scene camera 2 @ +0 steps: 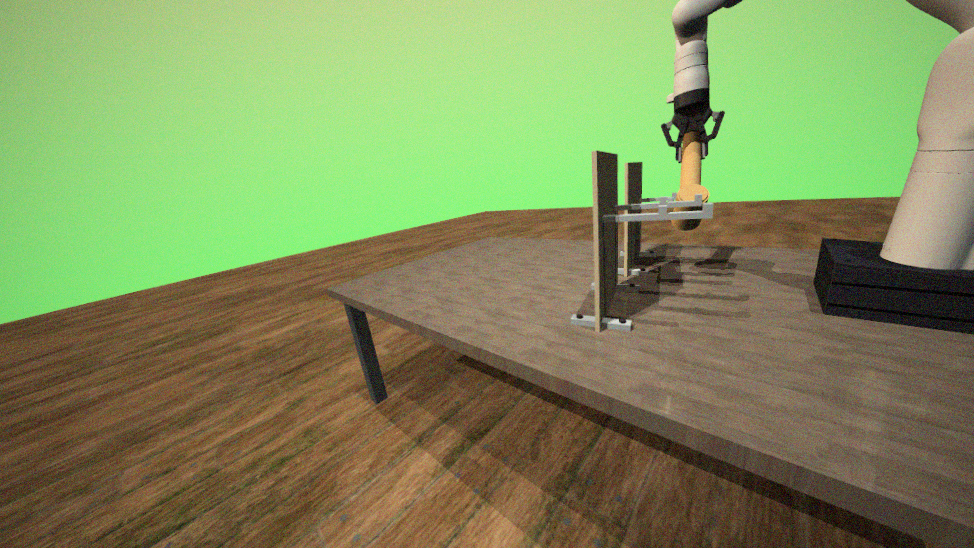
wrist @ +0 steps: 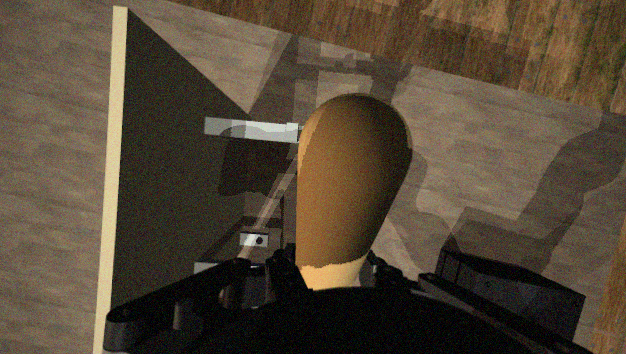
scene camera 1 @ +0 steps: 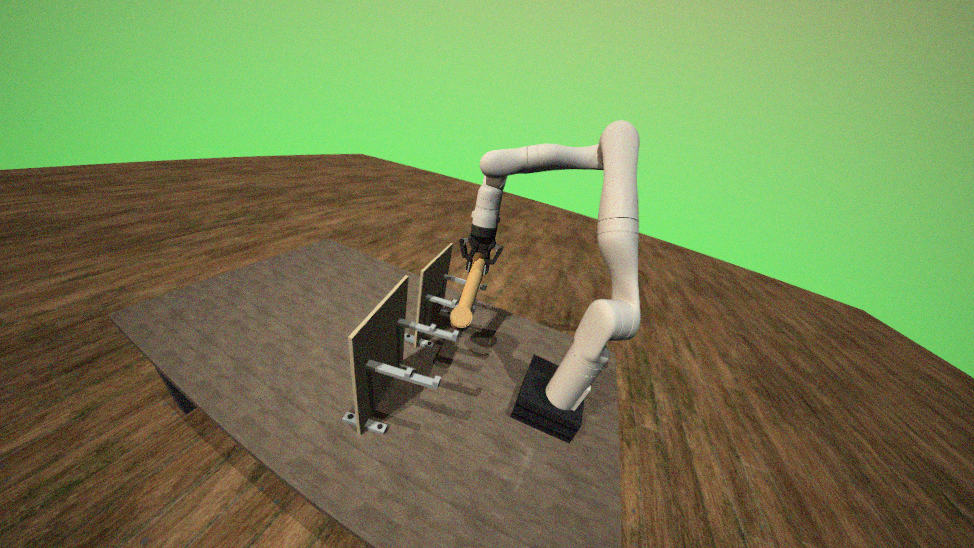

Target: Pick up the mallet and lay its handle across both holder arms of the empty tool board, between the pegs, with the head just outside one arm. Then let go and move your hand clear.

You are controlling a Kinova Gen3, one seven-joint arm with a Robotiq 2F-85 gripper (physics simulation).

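Pixels of known places: gripper, fingertip midpoint: (scene camera 2: pixel 691 161) (wrist: pixel 327 260) (scene camera 1: pixel 476 273); arm's base, origin of the base link: (scene camera 2: pixel 921 260) (scene camera 1: pixel 561 395).
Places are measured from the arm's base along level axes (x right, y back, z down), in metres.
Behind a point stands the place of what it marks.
Observation:
The wooden mallet (scene camera 1: pixel 469 293) @(z -0.158, x 0.072, y -0.351 m) (scene camera 2: pixel 690 171) @(z -0.169, x 0.084, y -0.357 m) (wrist: pixel 352 175) @(z -0.280, x 0.201, y -0.379 m) hangs in the air, steeply tilted. Its head is low, beside the far board's arms in scene camera 1, and its handle end rises toward the wrist camera. My gripper (scene camera 1: pixel 478 264) @(z -0.193, x 0.141, y -0.365 m) (scene camera 2: pixel 692 156) @(z -0.193, x 0.141, y -0.365 m) (wrist: pixel 327 260) @(z -0.193, x 0.141, y -0.365 m) is shut on the handle. The near tool board (scene camera 1: pixel 380 340) @(z -0.130, x -0.207, y -0.445 m) (scene camera 2: pixel 605 245) @(z -0.058, x -0.243, y -0.436 m) stands upright and holds no tool. Its near arm (scene camera 1: pixel 401 372) @(z -0.117, x -0.246, y -0.356 m) (scene camera 2: pixel 657 216) @(z -0.113, x -0.253, y -0.345 m) and its farther arm (scene camera 1: pixel 429 330) @(z -0.121, x -0.100, y -0.378 m) stick out level, each with a middle peg and a tip peg. In scene camera 2 the arms partly cover the head.
A second board (scene camera 1: pixel 433 279) @(z -0.134, x 0.106, y -0.495 m) (scene camera 2: pixel 633 180) @(z -0.159, x 0.099, y -0.494 m) (wrist: pixel 165 175) @(z -0.160, x 0.166, y -0.504 m) stands behind the near one; its arm (wrist: pixel 250 129) @(z -0.097, x 0.225, y -0.464 m) passes close to the mallet in the wrist view. The robot's black base (scene camera 1: pixel 544 402) @(z -0.001, x -0.049, y -0.040 m) (scene camera 2: pixel 885 299) @(z 0.052, x -0.067, y -0.042 m) is on the same table (scene camera 1: pixel 258 340) @(z 0.092, x -0.254, y -0.896 m) (scene camera 2: pixel 476 286) @(z 0.092, x -0.222, y -0.835 m).

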